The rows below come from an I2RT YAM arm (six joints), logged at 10 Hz.
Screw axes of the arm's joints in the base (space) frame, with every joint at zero. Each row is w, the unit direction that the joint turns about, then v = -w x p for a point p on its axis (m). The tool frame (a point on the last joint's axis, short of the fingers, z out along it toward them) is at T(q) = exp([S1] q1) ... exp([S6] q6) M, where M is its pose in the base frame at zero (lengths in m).
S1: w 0 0 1 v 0 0 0
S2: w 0 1 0 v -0.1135 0 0.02
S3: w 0 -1 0 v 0.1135 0 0.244
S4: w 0 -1 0 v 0.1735 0 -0.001
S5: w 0 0 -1 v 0 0.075 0
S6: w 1 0 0 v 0 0.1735 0
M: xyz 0.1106 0 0.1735 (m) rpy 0 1.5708 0 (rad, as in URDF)
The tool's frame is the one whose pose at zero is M.
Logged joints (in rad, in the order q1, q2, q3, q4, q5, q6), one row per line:
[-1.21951 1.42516 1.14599 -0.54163 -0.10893 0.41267]
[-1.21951 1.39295 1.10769 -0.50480 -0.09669 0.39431]
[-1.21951 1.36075 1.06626 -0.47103 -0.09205 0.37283]
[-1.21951 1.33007 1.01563 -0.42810 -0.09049 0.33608]
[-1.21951 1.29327 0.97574 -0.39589 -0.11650 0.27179]
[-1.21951 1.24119 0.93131 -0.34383 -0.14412 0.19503]
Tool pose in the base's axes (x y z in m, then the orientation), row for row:
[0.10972 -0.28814 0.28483 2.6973 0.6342 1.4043]
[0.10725 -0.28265 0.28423 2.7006 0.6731 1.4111]
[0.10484 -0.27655 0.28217 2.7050 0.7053 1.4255]
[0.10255 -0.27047 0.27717 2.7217 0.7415 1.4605]
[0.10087 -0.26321 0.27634 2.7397 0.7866 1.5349]
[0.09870 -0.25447 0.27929 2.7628 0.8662 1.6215]
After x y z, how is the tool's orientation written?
As angles about the fixed x, y, z axes (roll, pitch, yaw), in radians.
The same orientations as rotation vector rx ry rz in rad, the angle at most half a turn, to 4 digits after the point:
[1.7127 1.6813 -0.2505]
[1.6819 1.6765 -0.2864]
[1.6496 1.6789 -0.3129]
[1.6048 1.6955 -0.3431]
[1.5181 1.7343 -0.3610]
[1.3981 1.7588 -0.4020]

